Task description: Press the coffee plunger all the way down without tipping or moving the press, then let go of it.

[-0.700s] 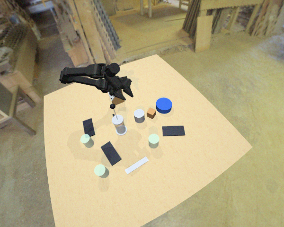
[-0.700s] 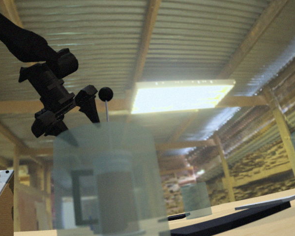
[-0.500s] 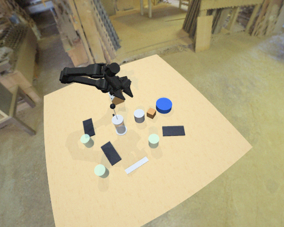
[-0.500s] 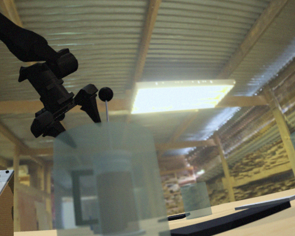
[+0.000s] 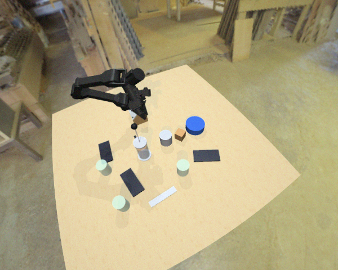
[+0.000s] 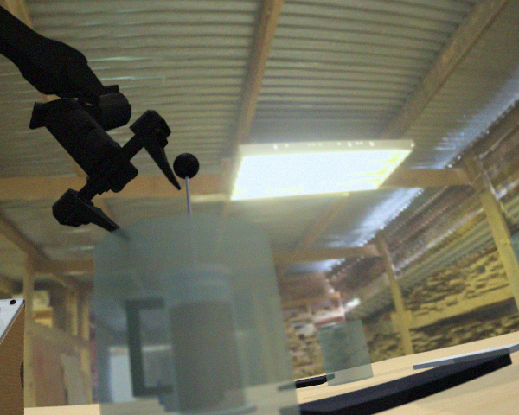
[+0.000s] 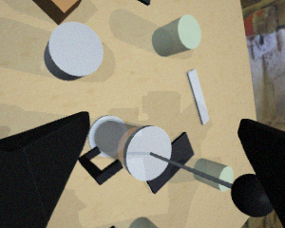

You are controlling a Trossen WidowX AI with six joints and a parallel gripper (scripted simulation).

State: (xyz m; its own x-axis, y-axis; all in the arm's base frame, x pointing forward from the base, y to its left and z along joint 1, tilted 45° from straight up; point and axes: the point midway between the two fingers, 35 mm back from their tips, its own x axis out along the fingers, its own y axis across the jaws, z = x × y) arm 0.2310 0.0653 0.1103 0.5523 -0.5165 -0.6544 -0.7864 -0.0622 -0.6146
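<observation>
Right now my gripper tip is 11 cm above the coffee press, 8 cm to the left of it and 2 cm short of it. From my gripper tip the other things lie so: orange cube (22 cm below, 16 cm to the left, 5 cm ahead); blue disc (28 cm to the left, 22 cm below, 5 cm ahead); grey cylinder (21 cm below, 8 cm to the left, 3 cm ahead).
</observation>
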